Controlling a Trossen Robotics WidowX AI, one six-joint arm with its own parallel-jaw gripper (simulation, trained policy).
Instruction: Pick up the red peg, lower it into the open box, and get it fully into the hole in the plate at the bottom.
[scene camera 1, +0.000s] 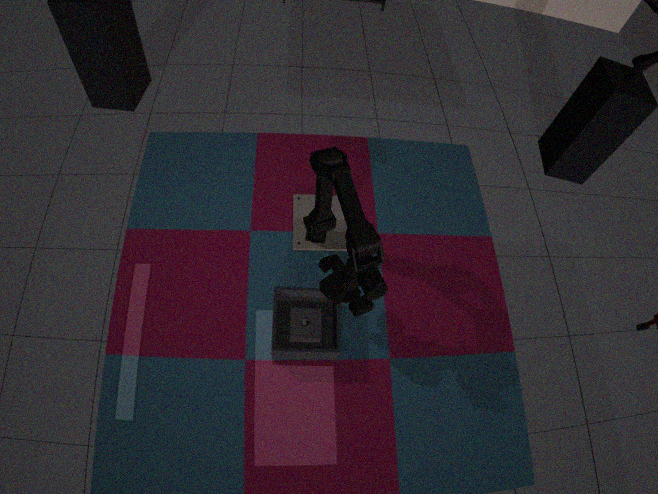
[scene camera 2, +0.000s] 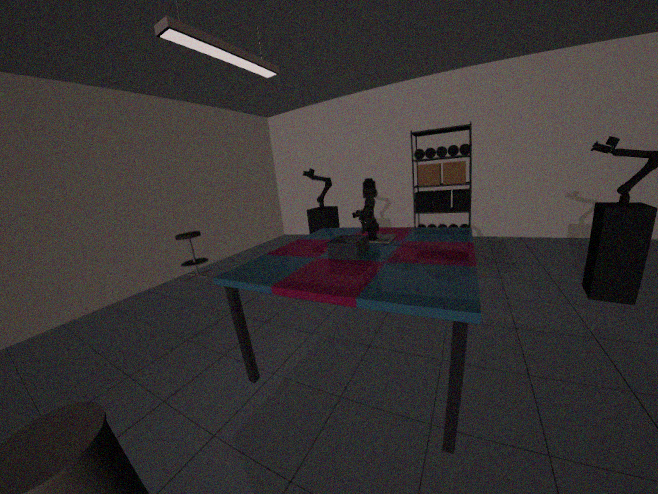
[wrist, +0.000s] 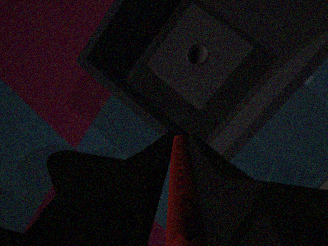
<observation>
I see my gripper (scene camera 1: 335, 301), a dark box (scene camera 1: 329, 347) and a grey plate (wrist: 196, 57).
The dark box also shows in the wrist view (wrist: 116, 55). My gripper is seen too in the wrist view (wrist: 181, 138). Scene camera 2 misses the grey plate, which is hidden by the dark box.
</observation>
